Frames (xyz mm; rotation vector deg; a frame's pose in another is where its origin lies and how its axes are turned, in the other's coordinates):
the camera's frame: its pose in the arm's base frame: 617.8 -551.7 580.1 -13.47 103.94 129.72
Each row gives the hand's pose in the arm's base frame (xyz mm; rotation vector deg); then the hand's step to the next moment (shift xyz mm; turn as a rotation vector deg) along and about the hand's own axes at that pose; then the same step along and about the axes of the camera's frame.
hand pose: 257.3 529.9 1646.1 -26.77 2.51 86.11
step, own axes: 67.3 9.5 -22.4 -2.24 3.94 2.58
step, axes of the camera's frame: 14.0 -53.6 45.4 3.83 3.42 -0.91
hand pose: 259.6 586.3 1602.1 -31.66 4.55 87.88
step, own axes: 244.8 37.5 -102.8 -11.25 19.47 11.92
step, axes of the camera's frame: 58.2 -223.7 135.9 18.85 16.32 -5.13
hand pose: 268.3 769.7 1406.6 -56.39 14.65 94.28
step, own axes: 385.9 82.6 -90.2 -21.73 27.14 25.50
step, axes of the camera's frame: 141.9 -364.7 103.5 27.67 32.85 -3.76
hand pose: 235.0 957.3 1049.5 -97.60 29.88 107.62
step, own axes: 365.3 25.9 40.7 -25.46 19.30 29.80
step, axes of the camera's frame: 163.2 -329.2 -27.1 25.35 35.18 5.35
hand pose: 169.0 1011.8 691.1 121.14 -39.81 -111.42
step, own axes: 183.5 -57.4 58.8 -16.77 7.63 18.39
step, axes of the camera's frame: 88.2 -168.0 -66.5 15.39 19.71 7.22
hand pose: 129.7 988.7 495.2 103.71 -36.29 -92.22
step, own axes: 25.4 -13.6 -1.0 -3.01 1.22 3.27
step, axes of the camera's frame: 2.9 -24.8 -14.3 2.78 3.41 1.38
